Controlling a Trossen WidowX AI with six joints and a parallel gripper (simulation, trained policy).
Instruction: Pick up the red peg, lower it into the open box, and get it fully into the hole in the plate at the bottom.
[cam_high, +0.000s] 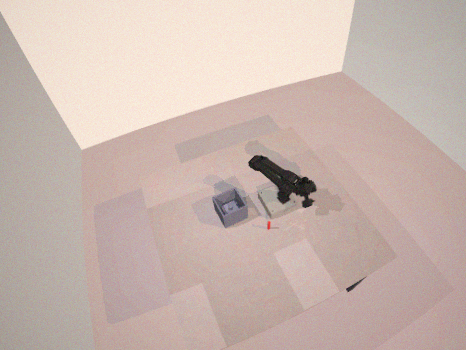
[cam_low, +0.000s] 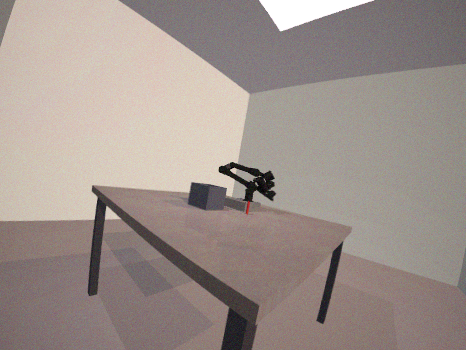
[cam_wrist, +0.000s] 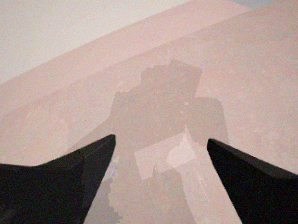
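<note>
Now: gripper tip 34 cm short of the red peg, 6 cm above it and 2 cm to the left of it.
</note>
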